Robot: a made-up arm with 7 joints.
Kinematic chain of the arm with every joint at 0, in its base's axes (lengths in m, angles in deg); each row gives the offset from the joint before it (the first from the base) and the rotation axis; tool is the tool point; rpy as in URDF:
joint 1: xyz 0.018 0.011 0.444 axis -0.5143 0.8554 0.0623
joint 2: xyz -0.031 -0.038 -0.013 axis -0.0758 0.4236 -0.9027
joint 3: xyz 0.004 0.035 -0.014 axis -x
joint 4: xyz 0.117 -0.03 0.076 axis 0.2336 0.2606 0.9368
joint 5: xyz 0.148 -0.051 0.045 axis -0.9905 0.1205 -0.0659
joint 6: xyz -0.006 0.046 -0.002 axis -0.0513 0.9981 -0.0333
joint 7: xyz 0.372 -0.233 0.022 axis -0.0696 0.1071 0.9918
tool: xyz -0.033 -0.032 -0.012 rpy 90 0 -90
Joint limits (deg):
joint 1: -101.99..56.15
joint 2: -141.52..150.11
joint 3: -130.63..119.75
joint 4: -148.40..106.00
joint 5: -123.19..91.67
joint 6: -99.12..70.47
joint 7: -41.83..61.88
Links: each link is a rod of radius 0.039 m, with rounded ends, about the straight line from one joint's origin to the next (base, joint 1, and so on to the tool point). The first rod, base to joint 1, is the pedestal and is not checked.
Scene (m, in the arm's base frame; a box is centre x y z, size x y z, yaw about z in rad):
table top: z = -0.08
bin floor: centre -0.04 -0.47 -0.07 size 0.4 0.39 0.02 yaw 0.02
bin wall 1: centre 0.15 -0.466 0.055 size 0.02 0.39 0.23 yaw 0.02
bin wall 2: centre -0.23 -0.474 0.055 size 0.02 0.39 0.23 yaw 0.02
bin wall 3: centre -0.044 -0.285 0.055 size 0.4 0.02 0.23 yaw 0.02
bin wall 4: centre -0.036 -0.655 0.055 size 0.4 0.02 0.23 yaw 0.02
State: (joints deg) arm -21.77 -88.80 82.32 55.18 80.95 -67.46 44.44
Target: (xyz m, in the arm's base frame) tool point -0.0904 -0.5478 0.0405
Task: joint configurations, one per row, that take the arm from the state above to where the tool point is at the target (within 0.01 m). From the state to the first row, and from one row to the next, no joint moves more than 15 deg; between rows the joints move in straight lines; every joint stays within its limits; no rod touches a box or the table.
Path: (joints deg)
1: -26.43 -76.48 73.45 42.00 74.64 -52.82 43.59
2: -31.08 -64.16 64.59 28.82 68.33 -38.19 42.73
3: -35.74 -51.85 55.72 15.64 62.02 -23.55 41.88
4: -40.40 -39.53 46.85 2.46 55.71 -8.92 41.03
5: -45.05 -27.21 37.99 -10.72 49.40 5.72 40.17
6: -49.71 -14.89 29.12 -23.90 43.09 20.35 39.32
7: -54.36 -2.57 20.25 -37.08 36.78 34.99 38.47
8: -59.02 9.74 11.39 -50.26 30.47 49.62 37.61
9: -66.06 21.65 3.62 -50.63 36.85 35.74 44.17
10: -73.10 33.56 -4.14 -51.01 43.23 21.85 50.73
11: -80.13 45.47 -11.91 -51.38 49.61 7.96 57.29

